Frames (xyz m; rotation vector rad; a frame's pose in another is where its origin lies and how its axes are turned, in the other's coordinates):
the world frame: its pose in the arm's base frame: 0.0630 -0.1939 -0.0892 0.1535 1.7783 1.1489
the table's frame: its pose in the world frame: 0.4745 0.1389 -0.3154 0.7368 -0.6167 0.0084
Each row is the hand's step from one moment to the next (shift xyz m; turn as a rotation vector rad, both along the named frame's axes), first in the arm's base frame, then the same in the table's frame.
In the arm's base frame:
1: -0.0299 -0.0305 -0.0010 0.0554 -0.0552 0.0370
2: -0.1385 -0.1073 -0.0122 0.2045 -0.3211 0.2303
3: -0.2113 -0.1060 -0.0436 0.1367 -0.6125 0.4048
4: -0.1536 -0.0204 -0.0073 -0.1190 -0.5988 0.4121
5: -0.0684 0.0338 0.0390 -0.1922 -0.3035 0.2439
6: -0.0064 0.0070 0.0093 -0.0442 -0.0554 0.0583
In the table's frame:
1: -0.0217 -0.0310 -0.0198 -0.0613 0.0044 0.0609
2: -0.0719 -0.1256 -0.0995 -0.3746 -0.0023 0.2401
3: -0.0522 -0.1687 -0.1631 -0.7040 -0.1082 0.2246
4: -0.0174 -0.0679 -0.1384 -0.7149 -0.1760 -0.0222
5: -0.0096 0.0268 -0.0808 -0.3957 -0.1084 -0.1422
6: -0.0024 0.0088 -0.0096 -0.0829 -0.0137 -0.0370

